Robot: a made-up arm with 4 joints.
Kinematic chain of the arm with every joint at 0, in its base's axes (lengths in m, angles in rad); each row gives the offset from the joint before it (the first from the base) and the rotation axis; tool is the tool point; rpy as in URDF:
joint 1: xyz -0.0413 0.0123 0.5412 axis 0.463 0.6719 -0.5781
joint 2: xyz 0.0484 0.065 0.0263 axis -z
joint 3: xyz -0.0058 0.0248 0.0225 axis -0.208 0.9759 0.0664
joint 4: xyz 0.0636 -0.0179 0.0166 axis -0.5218 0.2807 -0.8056
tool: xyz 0.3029 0.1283 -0.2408 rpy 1.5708 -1.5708 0
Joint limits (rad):
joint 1: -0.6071..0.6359
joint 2: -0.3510..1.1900
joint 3: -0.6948..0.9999
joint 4: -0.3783..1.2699
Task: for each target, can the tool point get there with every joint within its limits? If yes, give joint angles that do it. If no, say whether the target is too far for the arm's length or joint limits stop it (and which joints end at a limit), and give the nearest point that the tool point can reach.
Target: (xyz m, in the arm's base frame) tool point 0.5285 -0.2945 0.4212
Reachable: no: too far | nearest point 0.3971 -0.2038 0.4595 | short by 0.164 m
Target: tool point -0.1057 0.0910 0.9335
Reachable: no: joint limits stop it (at a limit: joint 1, joint 2, joint 3, joint 4) | nearest point 0.2827 0.0554 0.8827 | short by 0.393 m
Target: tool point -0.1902 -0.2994 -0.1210
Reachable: no: too far | nearest point -0.0754 -0.1435 0.1903 | short by 0.367 m
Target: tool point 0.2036 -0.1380 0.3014
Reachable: yes | joints -0.3606 0.1844 0.4882 0.7989
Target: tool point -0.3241 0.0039 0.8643
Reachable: no: joint limits stop it (at a limit: joint 1, joint 3, joint 4) | nearest point -0.3545 0.1256 0.5177 | short by 0.369 m
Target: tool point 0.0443 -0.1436 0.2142
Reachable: yes | joints 0.2327 0.3365 0.3315 0.8302
